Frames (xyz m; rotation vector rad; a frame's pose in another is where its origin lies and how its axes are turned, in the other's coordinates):
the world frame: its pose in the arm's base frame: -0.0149 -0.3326 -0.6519 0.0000 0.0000 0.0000
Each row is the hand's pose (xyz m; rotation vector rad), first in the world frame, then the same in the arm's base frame.
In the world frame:
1: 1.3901 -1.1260 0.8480 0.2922 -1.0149 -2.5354
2: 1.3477 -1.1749 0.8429 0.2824 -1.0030 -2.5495
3: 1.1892 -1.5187 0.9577 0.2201 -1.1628 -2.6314
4: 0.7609 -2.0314 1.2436 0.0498 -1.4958 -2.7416
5: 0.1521 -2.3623 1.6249 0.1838 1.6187 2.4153
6: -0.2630 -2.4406 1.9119 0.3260 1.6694 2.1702
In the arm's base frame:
1: 1.3752 -1.4586 0.1961 0.2922 -1.0149 -2.5354
2: 1.3328 -1.5075 0.1910 0.2824 -1.0030 -2.5495
3: 1.1743 -1.8513 0.3058 0.2201 -1.1628 -2.6314
4: 0.7460 -2.3640 0.5917 0.0498 -1.4958 -2.7416
5: 0.1372 -2.6949 0.9730 0.1838 1.6187 2.4153
6: -0.2779 -2.7732 1.2600 0.3260 1.6694 2.1702

